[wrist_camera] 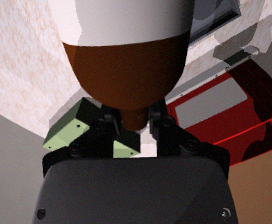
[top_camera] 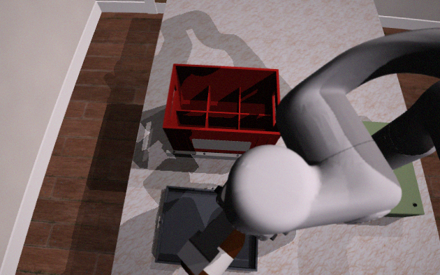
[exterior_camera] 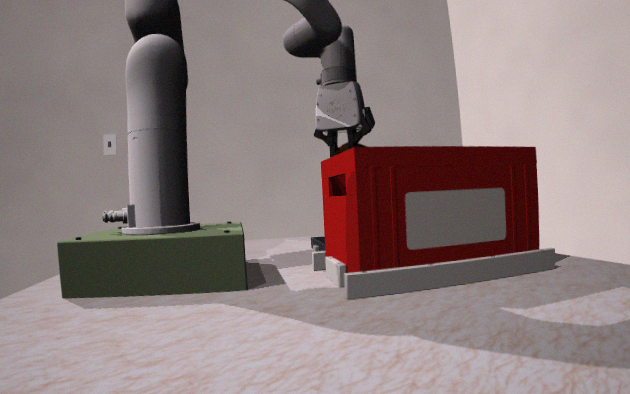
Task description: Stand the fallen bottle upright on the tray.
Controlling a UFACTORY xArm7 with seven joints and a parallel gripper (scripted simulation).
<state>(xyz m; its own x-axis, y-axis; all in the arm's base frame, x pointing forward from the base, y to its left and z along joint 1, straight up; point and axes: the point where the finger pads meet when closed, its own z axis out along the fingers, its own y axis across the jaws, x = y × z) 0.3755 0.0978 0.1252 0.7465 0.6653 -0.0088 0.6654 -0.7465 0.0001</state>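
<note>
Right now the brown bottle is 40 mm ahead of my hand and 40 mm to the left of it. From my hand the other things lie so: red crate: 10 mm behind, 280 mm to the right, 120 mm below; dark grey tray: 70 mm ahead, 190 mm below.
</note>
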